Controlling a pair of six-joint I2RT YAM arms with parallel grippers.
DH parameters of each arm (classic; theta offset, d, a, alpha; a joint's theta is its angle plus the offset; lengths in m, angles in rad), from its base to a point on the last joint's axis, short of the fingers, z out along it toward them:
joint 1: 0 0.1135 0.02 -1.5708
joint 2: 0 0 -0.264 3.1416
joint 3: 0.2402 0 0.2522 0
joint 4: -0.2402 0 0.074 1.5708
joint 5: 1.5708 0 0 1.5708
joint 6: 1.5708 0.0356 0 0
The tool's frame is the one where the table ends.
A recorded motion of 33 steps. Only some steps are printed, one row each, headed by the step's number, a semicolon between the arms.
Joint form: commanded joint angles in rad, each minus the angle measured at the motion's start. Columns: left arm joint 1, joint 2, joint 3, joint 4, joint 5, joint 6; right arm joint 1, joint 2, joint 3, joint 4, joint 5, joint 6.
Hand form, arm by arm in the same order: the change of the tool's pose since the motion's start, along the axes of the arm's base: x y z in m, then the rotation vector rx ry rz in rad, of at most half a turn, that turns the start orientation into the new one. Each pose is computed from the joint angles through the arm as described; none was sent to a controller.
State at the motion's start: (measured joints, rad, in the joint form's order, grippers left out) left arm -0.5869 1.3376 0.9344 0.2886 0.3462 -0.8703; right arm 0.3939 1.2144 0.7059 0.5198 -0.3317 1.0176
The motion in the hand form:
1: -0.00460 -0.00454 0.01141 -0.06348 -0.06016 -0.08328; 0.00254 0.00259 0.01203 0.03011 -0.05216 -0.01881
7: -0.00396 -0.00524 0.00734 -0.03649 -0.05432 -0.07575; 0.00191 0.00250 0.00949 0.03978 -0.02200 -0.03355
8: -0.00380 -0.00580 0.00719 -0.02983 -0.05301 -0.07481; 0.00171 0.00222 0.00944 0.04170 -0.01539 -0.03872
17: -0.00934 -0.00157 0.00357 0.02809 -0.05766 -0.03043; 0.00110 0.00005 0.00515 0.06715 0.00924 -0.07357
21: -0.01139 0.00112 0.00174 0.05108 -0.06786 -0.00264; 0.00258 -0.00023 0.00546 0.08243 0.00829 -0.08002
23: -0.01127 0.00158 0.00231 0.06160 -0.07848 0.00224; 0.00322 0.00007 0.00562 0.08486 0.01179 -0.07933
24: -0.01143 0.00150 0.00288 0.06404 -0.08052 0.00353; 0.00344 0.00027 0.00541 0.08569 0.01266 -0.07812
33: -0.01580 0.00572 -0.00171 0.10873 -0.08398 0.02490; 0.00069 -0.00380 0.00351 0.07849 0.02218 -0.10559
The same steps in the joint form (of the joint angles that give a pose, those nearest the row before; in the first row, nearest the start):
1: -0.0126 -0.0044 0.0032 0.0834 0.0718 -0.0152; 0.0083 0.0089 0.0276 0.0432 0.0274 0.0067
7: -0.0144 0.0000 0.0020 0.0613 0.0611 0.0056; 0.0111 0.0057 0.0228 0.0271 0.0455 0.0279
8: -0.0159 0.0015 0.0055 0.0527 0.0583 0.0108; 0.0111 0.0036 0.0231 0.0206 0.0508 0.0324
17: -0.0206 -0.0287 -0.0118 -0.0054 0.0037 0.0600; 0.0089 0.0003 0.0051 0.0315 0.0844 0.0657
21: -0.0206 -0.0424 -0.0242 -0.0177 -0.0270 0.0823; 0.0066 0.0069 0.0058 0.0478 0.0893 0.0794
23: -0.0198 -0.0437 -0.0221 -0.0228 -0.0328 0.0971; 0.0066 0.0097 0.0088 0.0465 0.0887 0.0832
24: -0.0206 -0.0445 -0.0201 -0.0261 -0.0353 0.1002; 0.0068 0.0112 0.0089 0.0478 0.0878 0.0844
33: -0.0205 -0.0679 -0.0408 -0.0611 -0.0631 0.1367; -0.0003 -0.0081 -0.0049 0.0288 0.1075 0.0812

